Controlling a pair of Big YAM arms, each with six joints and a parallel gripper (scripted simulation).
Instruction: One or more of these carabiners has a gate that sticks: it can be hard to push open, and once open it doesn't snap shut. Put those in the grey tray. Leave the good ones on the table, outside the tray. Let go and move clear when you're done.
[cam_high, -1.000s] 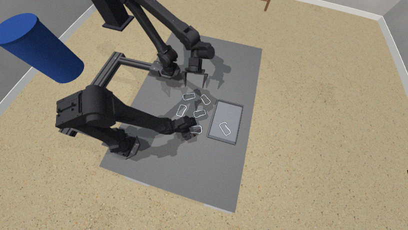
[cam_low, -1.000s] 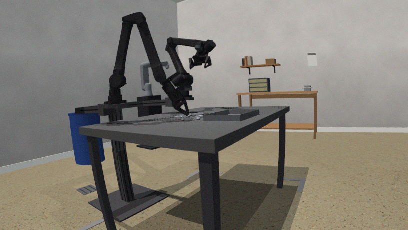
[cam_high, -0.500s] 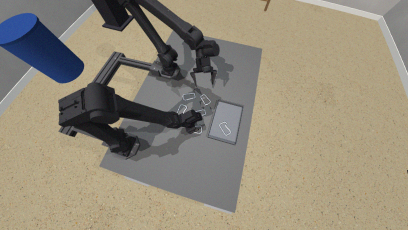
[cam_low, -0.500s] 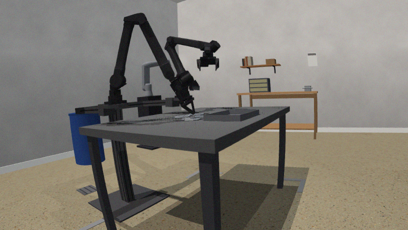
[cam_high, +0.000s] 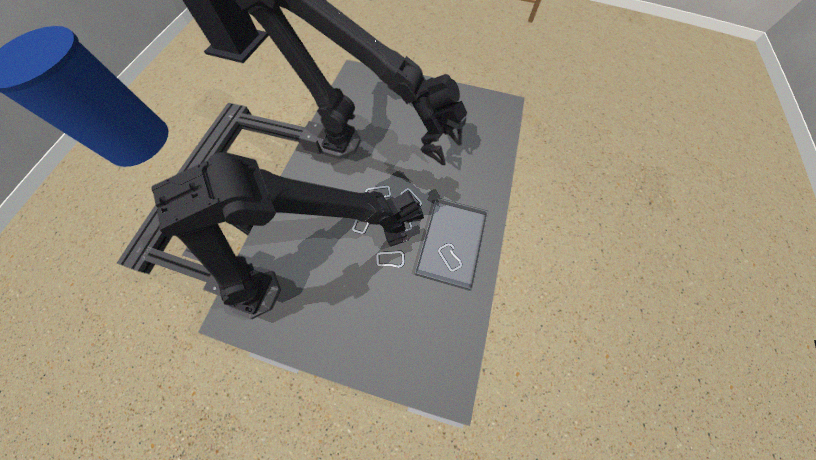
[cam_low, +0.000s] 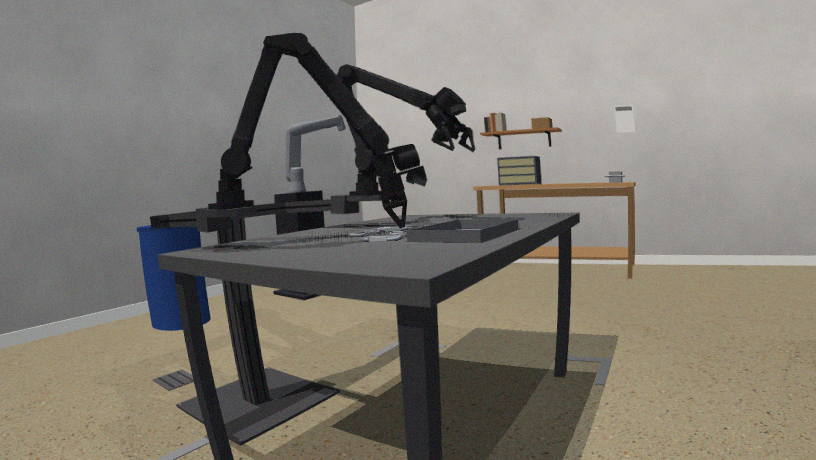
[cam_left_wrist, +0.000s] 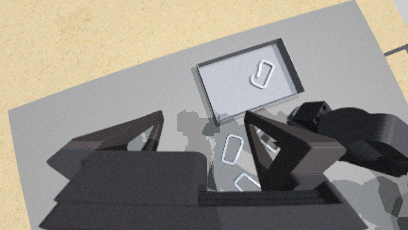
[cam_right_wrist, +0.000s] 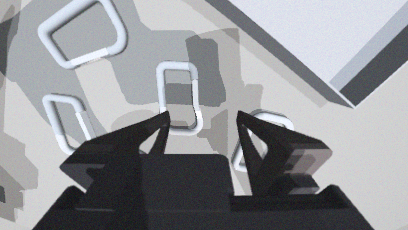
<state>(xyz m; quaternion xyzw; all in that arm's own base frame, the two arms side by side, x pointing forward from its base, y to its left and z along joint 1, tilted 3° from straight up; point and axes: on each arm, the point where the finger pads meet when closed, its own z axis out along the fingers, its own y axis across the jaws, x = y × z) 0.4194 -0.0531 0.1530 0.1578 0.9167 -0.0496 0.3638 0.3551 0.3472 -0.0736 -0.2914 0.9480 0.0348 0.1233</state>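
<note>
My right gripper is now 19 cm short of the grey tray, 4 cm to the right of it and 3 cm above it.
</note>
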